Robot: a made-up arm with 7 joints.
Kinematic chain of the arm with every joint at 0, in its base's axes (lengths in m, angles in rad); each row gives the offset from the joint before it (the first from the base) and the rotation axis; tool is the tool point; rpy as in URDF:
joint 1: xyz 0 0 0.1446 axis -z
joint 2: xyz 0 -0.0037 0.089 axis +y
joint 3: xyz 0 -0.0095 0.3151 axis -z
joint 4: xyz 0 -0.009 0.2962 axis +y
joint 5: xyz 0 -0.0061 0.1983 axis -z
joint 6: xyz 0 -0.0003 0.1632 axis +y
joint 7: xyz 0 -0.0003 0.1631 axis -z
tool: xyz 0 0 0 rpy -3.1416 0 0
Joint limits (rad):
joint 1: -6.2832..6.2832
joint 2: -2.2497..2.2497
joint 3: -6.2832..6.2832
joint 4: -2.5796..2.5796
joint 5: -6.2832..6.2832
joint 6: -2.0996..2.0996
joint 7: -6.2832..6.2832
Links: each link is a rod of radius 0.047 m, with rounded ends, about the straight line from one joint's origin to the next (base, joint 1, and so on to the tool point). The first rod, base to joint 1, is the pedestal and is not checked.
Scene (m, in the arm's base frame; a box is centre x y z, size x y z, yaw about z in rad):
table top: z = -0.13
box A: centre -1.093 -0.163 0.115 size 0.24 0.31 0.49 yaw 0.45
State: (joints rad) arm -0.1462 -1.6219 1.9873 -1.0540 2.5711 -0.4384 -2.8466
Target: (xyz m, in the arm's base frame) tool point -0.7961 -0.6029 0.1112
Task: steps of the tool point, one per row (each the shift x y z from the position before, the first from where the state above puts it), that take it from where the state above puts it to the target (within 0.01 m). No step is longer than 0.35 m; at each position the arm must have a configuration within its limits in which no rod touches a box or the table.
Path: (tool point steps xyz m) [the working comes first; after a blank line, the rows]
Joints at the target: -0.9642 -1.9282 2.0732 -1.0273 2.5538 -0.5770 -2.8466
Straight joint move there: touches box A.

1: 0.0928 -0.0542 0.0758
2: 0.1154 -0.0424 0.0354
3: 0.1286 -0.0351 -0.0030
4: -0.1478 -0.2020 -0.0435
5: -0.0652 -0.2505 -0.1256
6: 0.0439 -0.2369 -0.2030

